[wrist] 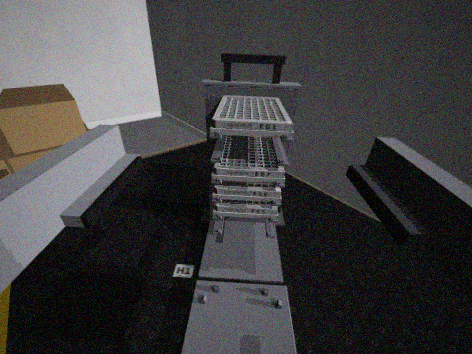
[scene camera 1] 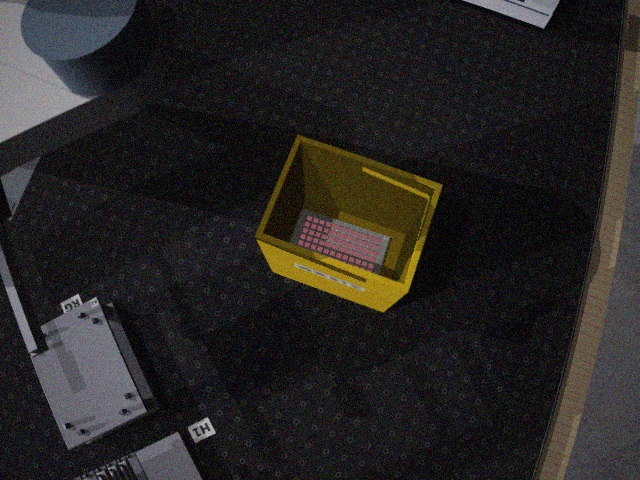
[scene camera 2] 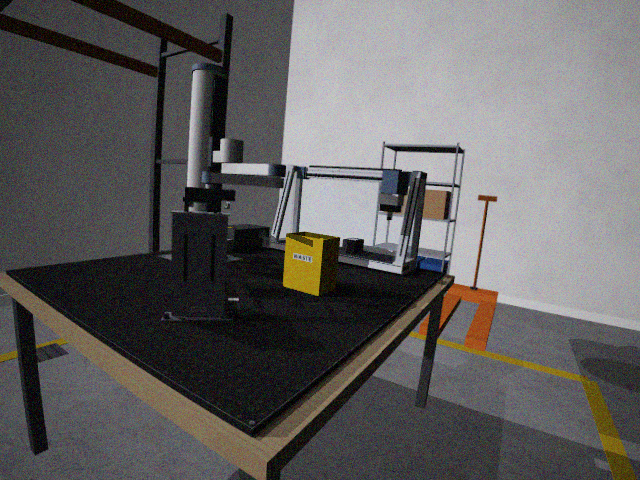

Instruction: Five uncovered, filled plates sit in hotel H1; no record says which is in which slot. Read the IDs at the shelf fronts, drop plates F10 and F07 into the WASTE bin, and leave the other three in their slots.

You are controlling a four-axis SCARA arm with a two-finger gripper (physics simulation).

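Frame: origin at the arm's base, x ahead, y left, z up, level; centimetres.
Seen in the pictures: gripper, fingertip midpoint: [wrist: 244, 150] [scene camera 2: 208, 205].
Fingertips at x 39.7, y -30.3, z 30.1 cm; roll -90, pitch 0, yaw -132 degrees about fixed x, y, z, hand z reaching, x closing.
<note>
Offsets run from my fingertips to a thing's top centre.
Hotel H1 [scene camera 1: 165, 457] [scene camera 2: 199, 248] [wrist: 267, 265] stands ahead of my gripper [wrist: 244, 150], which is open and empty. One finger shows at the left edge in scene camera 1. In the wrist view, a plate {dx +12.4, dy -12.5, dz -2.2 cm} [wrist: 254, 110] is at the top of the hotel. Below a gap, three more fronts show: an upper one {dx +12.4, dy -12.5, dz -7.8 cm} [wrist: 240, 174], a middle one {dx +12.4, dy -12.5, dz -10.6 cm} [wrist: 240, 192] and a low one {dx +12.4, dy -12.5, dz -13.4 cm} [wrist: 240, 209]. Their IDs are blurred; the middle one looks like F10. The yellow WASTE bin {dx +24.9, dy +27.7, dz -8.8 cm} [scene camera 1: 279, 258] [scene camera 2: 328, 266] [wrist: 4, 320] holds a plate {dx +24.2, dy +27.2, dz -26.8 cm} [scene camera 1: 341, 240] with pink wells, its ID hidden.
The RG stand [scene camera 1: 98, 372] [wrist: 240, 325] is in front of the hotel. The H1 tag {dx +15.0, dy -1.6, dz -28.8 cm} [scene camera 1: 201, 429] [wrist: 183, 270] lies beside it. A gantry frame [scene camera 2: 413, 222] stands behind the bin. Cardboard boxes [wrist: 42, 122] are beyond the table at left in the wrist view.
</note>
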